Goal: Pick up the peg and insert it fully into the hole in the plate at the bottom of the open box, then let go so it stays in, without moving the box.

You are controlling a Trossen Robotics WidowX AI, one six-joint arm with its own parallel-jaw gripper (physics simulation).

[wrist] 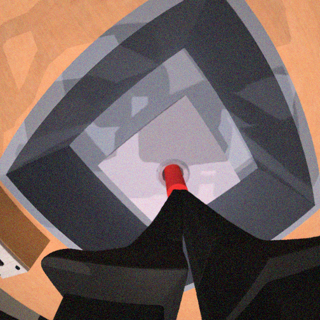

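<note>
The red peg (173, 176) stands in the hole of the pale plate (122, 162), near the plate's middle, with a grey ring around its base. Its upper part sticks out above the plate and leans slightly toward the bottom of the view; how deep it sits is hidden. The open grey box (70, 210) surrounds the plate with dark, sloping inner walls. My gripper (178, 195) is shut with nothing between its fingers. Its black fingertips are together at the peg's upper end and cover part of it. Whether they touch the peg is not clear.
A brown block (21, 227) with a white, black-dotted face (11, 265) lies outside the box at the lower left. The box walls rise on all sides of the plate. The tan table (22, 55) shows around the box, with shadows on it.
</note>
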